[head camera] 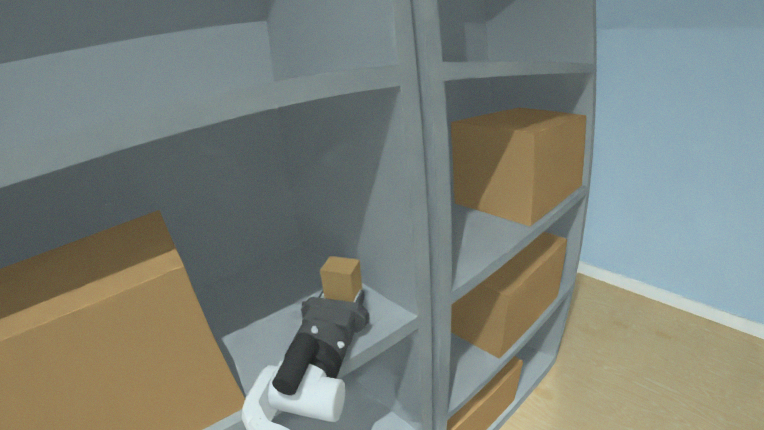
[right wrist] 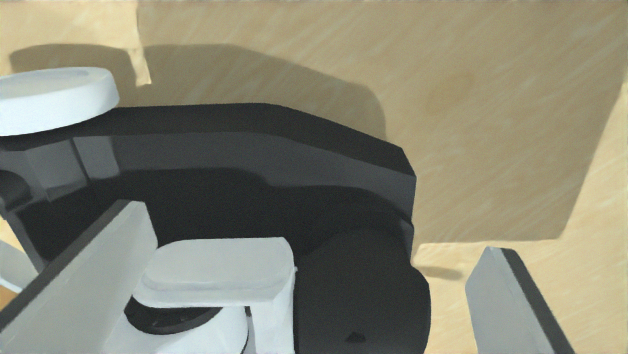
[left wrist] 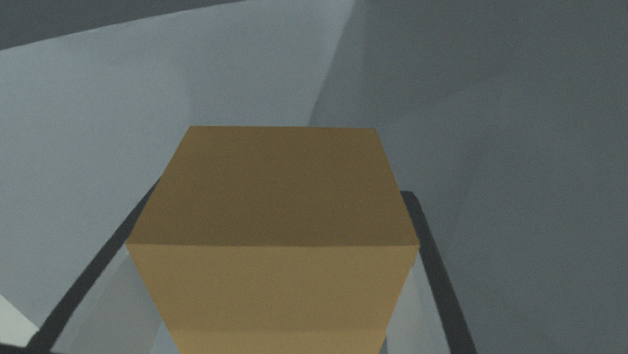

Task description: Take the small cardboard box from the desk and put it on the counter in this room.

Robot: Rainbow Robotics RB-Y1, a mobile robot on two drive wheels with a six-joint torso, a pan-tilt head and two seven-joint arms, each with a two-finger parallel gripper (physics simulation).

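Frame: origin at the robot's base, x ahead, y left, z up, level; centimetres.
Seen in the pictures: left gripper, fingertip midpoint: [head camera: 344, 291] [left wrist: 286, 205]; right gripper, fingertip midpoint: [right wrist: 309, 244].
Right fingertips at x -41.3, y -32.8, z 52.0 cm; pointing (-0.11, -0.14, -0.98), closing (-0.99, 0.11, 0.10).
A point is followed by its place in that frame.
My left gripper [head camera: 342, 299] @(x 43.1, y 14.0, z 103.9 cm) is shut on the small cardboard box [head camera: 340, 277] @(x 39.2, y 13.4, z 109.8 cm), a plain brown cube that stands upright between the fingers. In the head camera view the box and gripper are just above a grey shelf board [head camera: 326, 331], close to the upright divider. In the left wrist view the box [left wrist: 272, 237] @(x 40.0, y 14.7, z 101.9 cm) fills the middle, with a dark finger on each side, in front of grey shelf walls. My right gripper [right wrist: 309, 244] @(x -41.3, y -32.8, z 52.0 cm) is open and empty, hanging low beside my own dark base above the wooden floor. No counter is in view.
A grey shelving unit [head camera: 427, 213] @(x 42.5, y -2.7, z 119.6 cm) fills the view. A large cardboard box [head camera: 101, 331] @(x 8.3, y 37.1, z 122.3 cm) stands on the shelf at the left. Two medium boxes [head camera: 515, 160] @(x 78.7, y -29.9, z 117.6 cm) [head camera: 507, 293] @(x 69.1, y -26.9, z 80.5 cm) and a flat one [head camera: 489, 401] @(x 66.5, y -25.4, z 30.8 cm) sit in the right bay. A blue wall [head camera: 678, 149] @(x 151.0, y -157.0, z 100.1 cm) and wooden floor [head camera: 640, 363] @(x 95.5, y -119.3, z 0.1 cm) lie at the right.
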